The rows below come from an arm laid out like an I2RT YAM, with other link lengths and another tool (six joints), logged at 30 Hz.
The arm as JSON. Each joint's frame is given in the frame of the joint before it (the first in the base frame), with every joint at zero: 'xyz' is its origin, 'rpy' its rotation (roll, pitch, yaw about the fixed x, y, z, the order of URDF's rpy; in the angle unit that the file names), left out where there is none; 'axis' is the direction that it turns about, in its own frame. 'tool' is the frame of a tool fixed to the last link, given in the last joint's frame.
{
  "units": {
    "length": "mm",
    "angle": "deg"
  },
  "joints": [
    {
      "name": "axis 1",
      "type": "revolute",
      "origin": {
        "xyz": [
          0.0,
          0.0,
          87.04
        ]
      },
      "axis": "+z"
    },
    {
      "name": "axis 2",
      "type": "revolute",
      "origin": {
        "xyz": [
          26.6,
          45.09,
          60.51
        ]
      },
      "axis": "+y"
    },
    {
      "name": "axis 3",
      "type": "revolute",
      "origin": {
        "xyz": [
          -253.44,
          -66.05,
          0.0
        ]
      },
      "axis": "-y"
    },
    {
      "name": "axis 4",
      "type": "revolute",
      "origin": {
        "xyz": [
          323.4,
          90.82,
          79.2
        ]
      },
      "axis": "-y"
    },
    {
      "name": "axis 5",
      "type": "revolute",
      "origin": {
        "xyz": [
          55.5,
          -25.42,
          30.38
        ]
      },
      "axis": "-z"
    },
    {
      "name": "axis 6",
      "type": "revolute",
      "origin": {
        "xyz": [
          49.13,
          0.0,
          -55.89
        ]
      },
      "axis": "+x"
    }
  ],
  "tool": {
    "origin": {
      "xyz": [
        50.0,
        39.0,
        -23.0
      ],
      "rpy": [
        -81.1,
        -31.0,
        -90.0
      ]
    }
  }
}
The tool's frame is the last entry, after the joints.
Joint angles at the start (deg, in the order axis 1, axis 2, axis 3, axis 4, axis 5, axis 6): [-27.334, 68.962, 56.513, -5.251, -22.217, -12.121]
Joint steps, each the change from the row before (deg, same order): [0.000, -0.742, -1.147, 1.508, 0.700, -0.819]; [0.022, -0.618, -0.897, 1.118, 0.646, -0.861]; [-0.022, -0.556, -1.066, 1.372, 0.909, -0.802]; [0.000, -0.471, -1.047, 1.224, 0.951, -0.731]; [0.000, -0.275, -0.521, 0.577, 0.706, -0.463]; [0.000, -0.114, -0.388, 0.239, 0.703, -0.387]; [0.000, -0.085, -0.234, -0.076, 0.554, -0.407]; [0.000, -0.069, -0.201, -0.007, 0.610, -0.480]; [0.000, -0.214, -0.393, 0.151, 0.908, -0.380]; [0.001, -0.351, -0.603, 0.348, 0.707, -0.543]
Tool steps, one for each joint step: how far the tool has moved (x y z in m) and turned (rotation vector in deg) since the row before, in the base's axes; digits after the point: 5 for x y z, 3 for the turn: [-0.00099, -0.00105, -0.00213, -1.475, -0.823, -0.445]; [-0.00096, -0.00086, -0.00169, -1.373, -0.585, -0.375]; [-0.00068, -0.00174, -0.00290, -1.382, -0.571, -0.700]; [-0.00068, -0.00163, -0.00351, -1.215, -0.376, -0.747]; [-0.00046, -0.00121, -0.00167, -0.751, -0.151, -0.578]; [-0.00040, -0.00120, -0.00227, -0.507, 0.167, -0.594]; [-0.00061, -0.00086, -0.00187, -0.407, 0.327, -0.443]; [-0.00046, -0.00110, -0.00161, -0.529, 0.274, -0.478]; [-0.00078, -0.00139, -0.00192, -0.549, 0.198, -0.789]; [-0.00120, -0.00094, -0.00236, -0.716, 0.102, -0.555]
